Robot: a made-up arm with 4 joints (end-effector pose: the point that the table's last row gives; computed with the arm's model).
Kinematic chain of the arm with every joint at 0, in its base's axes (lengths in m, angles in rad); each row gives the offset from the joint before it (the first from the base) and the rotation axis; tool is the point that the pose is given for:
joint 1: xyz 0 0 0.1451 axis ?
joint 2: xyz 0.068 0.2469 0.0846 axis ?
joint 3: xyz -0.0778 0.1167 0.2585 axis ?
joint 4: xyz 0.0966 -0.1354 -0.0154 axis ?
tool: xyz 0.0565 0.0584 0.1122
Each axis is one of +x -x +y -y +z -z.
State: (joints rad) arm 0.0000 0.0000 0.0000 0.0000
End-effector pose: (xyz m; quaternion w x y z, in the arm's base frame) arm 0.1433 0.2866 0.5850 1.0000 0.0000 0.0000 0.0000
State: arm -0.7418 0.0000 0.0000 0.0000
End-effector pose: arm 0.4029 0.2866 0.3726 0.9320 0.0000 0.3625 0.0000
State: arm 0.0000 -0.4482 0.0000 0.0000
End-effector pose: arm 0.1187 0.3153 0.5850 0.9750 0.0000 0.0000 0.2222
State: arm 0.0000 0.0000 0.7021 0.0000
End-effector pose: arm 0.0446 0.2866 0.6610 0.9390 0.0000 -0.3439 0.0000
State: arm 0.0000 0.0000 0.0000 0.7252
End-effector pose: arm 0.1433 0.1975 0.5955 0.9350 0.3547 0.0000 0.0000
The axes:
joint 1: -y
joint 2: -z
joint 3: -y
joint 4: +x

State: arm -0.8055 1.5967 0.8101 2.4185
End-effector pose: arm 0.2483 0.1786 0.4814 0.7310 0.4697 -0.4635 -0.1736
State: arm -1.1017 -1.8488 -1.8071 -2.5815
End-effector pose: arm 0.2684 0.0077 0.1184 0.2457 0.1434 0.5546 -0.7820
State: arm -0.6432 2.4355 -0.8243 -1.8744
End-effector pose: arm 0.2178 0.2258 0.1813 0.2204 -0.1567 0.8902 -0.3667
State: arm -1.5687 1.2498 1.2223 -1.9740
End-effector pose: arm 0.4487 0.1896 -0.0059 0.0403 0.9841 -0.1622 -0.0604
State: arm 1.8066 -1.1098 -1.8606 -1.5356
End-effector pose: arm -0.1867 0.1206 -0.0040 0.2579 -0.9562 0.1116 -0.0825
